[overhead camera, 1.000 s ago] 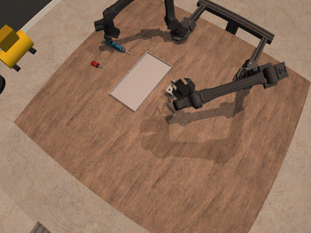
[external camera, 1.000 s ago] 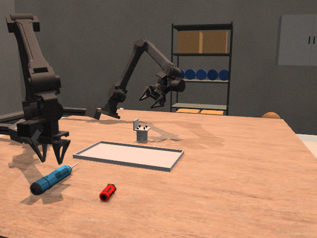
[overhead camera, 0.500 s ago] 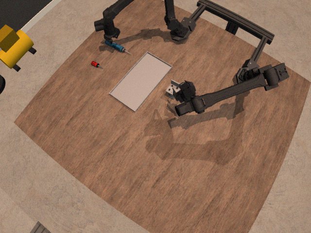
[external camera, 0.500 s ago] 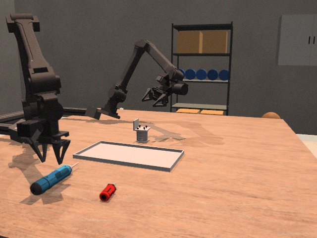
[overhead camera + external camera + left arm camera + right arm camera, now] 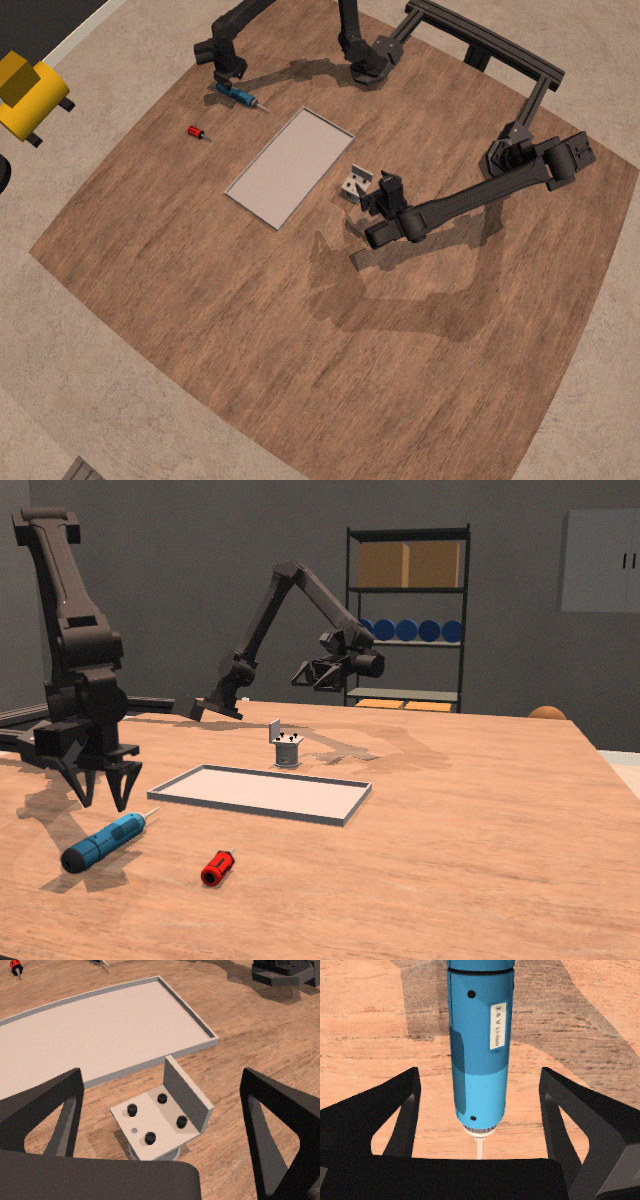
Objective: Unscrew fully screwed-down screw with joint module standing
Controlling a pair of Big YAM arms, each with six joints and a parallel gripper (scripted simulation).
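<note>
Right now the pale l-shaped bracket is 12 cm below my left hand, 6 cm to the right of it and 2 cm behind it. Also, from my left hand: joint module (17 cm below, 5 cm to the right, 2 cm behind); shallow grey tray (28 cm to the right, 19 cm below, 3 cm ahead); red manual screwdriver (61 cm to the right, 18 cm below, 15 cm ahead).
</note>
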